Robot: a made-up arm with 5 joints.
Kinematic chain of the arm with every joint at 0, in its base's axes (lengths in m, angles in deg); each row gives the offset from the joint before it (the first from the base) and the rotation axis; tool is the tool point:
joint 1: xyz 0 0 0.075 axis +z
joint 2: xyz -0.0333 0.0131 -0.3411 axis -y
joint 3: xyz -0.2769 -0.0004 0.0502 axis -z
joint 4: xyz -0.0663 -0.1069 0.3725 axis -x
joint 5: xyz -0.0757 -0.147 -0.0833 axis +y
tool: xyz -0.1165 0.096 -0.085
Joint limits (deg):
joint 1: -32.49..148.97
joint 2: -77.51..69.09
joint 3: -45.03..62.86
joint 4: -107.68..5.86
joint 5: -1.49..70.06
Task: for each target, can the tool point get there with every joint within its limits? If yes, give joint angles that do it. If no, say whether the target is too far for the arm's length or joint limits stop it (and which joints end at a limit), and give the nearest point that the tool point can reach.
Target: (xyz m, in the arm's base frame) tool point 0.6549 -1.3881 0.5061
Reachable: no: too far | nearest point 0.2879 -0.6103 0.0638 | short by 0.967 m
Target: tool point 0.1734 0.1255 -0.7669
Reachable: no: joint limits stop it (at a limit: joint 1, joint 2, joint 5) | nearest point 0.4640 -0.0635 -0.6216 | short by 0.376 m
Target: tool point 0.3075 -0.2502 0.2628
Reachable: yes | joints 102.39 -22.80 -25.93 -7.12 55.06
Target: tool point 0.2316 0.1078 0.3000
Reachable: yes | joints 87.15 -65.73 -28.91 -53.80 63.64
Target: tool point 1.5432 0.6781 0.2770
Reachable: no: too far | nearest point 0.5842 -0.0108 0.0073 | short by 1.211 m
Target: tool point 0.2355 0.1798 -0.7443
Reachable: no: joint limits stop it (at a limit: joint 1, joint 2, joint 5) | nearest point 0.4720 -0.0256 -0.5869 | short by 0.351 m
